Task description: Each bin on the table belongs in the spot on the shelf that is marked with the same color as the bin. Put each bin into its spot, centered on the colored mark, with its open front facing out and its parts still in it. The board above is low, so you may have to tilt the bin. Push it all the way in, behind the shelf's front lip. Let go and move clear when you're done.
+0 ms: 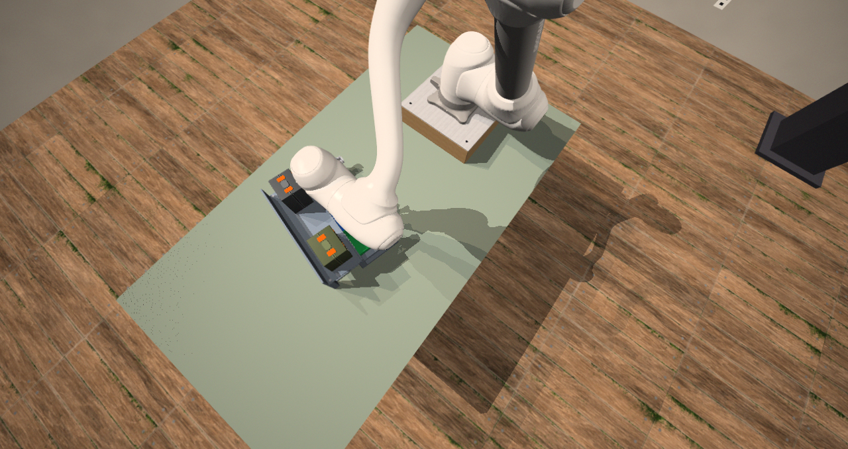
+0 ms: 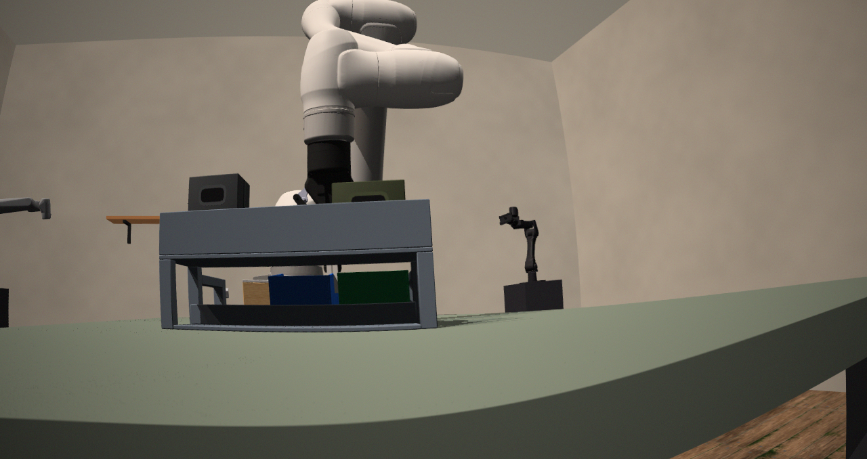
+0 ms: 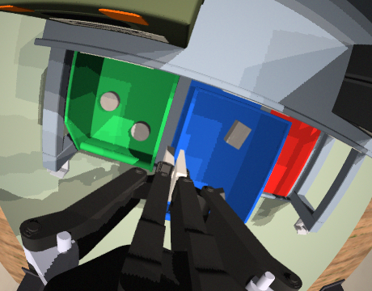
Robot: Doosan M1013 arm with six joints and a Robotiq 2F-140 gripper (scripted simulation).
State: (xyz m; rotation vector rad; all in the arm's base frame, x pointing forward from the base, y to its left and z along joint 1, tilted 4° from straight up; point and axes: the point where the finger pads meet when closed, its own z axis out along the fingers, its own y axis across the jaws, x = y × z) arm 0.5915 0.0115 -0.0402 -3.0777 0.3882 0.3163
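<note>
The blue bin is 2 cm behind my hand, 4 cm to the right of it and 4 cm below it. Also, from my hand: black box (10 cm ahead, 19 cm to the right, 7 cm above); olive box (16 cm ahead, 3 cm to the left, 6 cm above); green bin (6 cm ahead, 5 cm to the left, 5 cm below).
</note>
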